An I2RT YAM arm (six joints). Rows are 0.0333 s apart.
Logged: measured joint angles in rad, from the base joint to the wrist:
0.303, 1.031, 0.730, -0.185, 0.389, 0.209
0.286, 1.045, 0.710, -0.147, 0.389, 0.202
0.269, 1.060, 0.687, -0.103, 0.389, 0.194
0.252, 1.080, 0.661, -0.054, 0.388, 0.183
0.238, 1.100, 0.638, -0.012, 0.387, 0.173
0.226, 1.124, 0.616, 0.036, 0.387, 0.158
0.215, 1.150, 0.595, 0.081, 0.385, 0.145
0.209, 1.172, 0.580, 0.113, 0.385, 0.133
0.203, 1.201, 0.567, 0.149, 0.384, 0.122
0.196, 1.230, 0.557, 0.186, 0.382, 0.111
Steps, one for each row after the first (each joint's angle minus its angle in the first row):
-0.017, 0.014, -0.020, 0.038, 0.000, -0.007
-0.034, 0.029, -0.043, 0.082, 0.000, -0.015
-0.051, 0.049, -0.069, 0.131, -0.001, -0.026
-0.065, 0.069, -0.092, 0.173, -0.002, -0.036
-0.077, 0.093, -0.114, 0.221, -0.002, -0.051
-0.088, 0.119, -0.135, 0.266, -0.004, -0.064
-0.094, 0.141, -0.150, 0.298, -0.004, -0.076
-0.100, 0.170, -0.163, 0.334, -0.005, -0.087
-0.107, 0.199, -0.173, 0.371, -0.007, -0.098

